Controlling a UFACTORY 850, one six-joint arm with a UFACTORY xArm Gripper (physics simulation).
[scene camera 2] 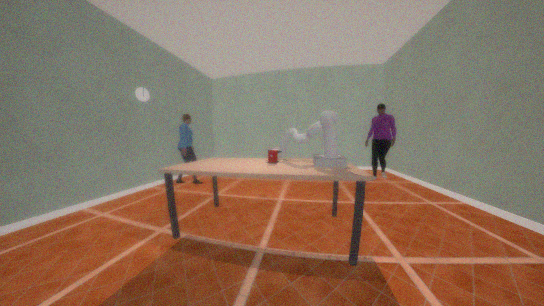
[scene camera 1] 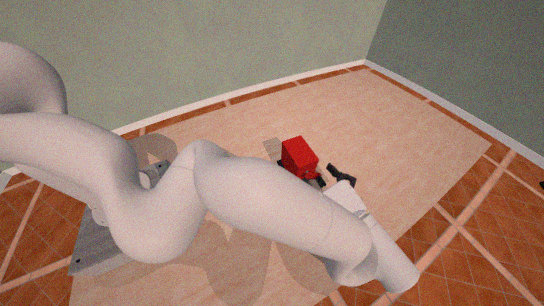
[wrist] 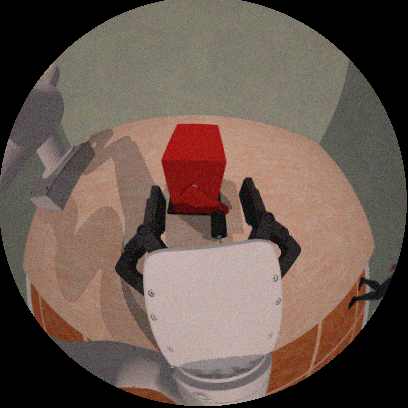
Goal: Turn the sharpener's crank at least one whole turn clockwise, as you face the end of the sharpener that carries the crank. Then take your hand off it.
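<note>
The red sharpener (scene camera 1: 300, 152) (scene camera 2: 272, 156) (wrist: 194, 145) stands upright on the table, its crank end facing my gripper. The red crank arm (scene camera 1: 311, 175) (wrist: 200, 199) slants from the hub down to the right in the wrist view. Its black handle (scene camera 1: 321, 181) (wrist: 218, 224) sticks out toward my palm. My gripper (wrist: 201, 188) is open and empty, with the handle lying between its spread fingers in the wrist view, nearer the right one. A gap shows on both sides of the handle. In scene camera 1 the arm hides one finger. The gripper is too small to read in scene camera 2.
The table (scene camera 1: 400, 125) (scene camera 2: 225, 167) (wrist: 310, 200) carries the robot's grey base (scene camera 1: 100, 245) (scene camera 2: 330, 161) (wrist: 65, 175), left of the sharpener in the wrist view. The arm (scene camera 1: 270, 205) stretches over the table. A person in blue (scene camera 2: 186, 137) and one in purple (scene camera 2: 383, 128) are beyond the table.
</note>
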